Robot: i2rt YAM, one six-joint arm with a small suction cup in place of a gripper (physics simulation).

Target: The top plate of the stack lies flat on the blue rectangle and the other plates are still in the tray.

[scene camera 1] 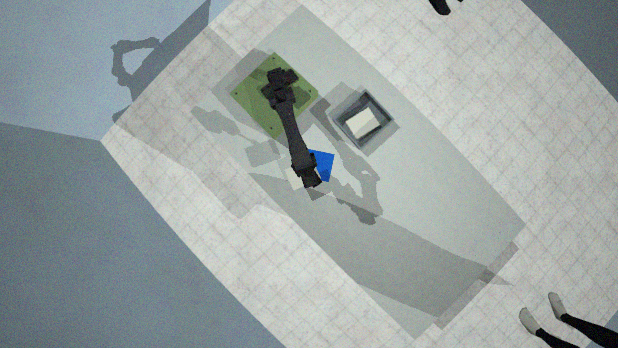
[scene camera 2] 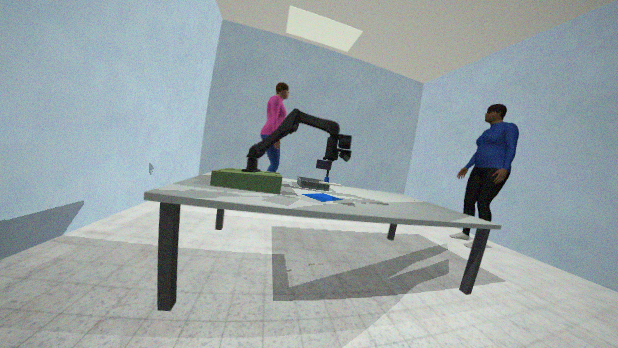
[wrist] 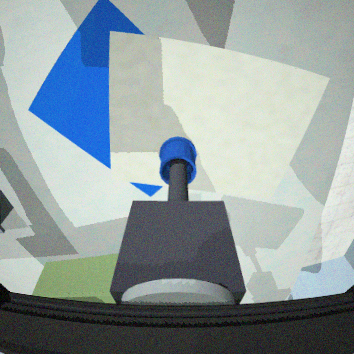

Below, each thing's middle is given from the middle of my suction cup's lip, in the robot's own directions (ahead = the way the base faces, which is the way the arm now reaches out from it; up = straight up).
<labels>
The blue rectangle point(wrist: 73, 99) lies 10 cm below my suction cup and 5 cm to the left of it. Round my suction cup: tray point(scene camera 1: 365, 99): 40 cm to the left, 8 cm below, 3 cm behind.
</labels>
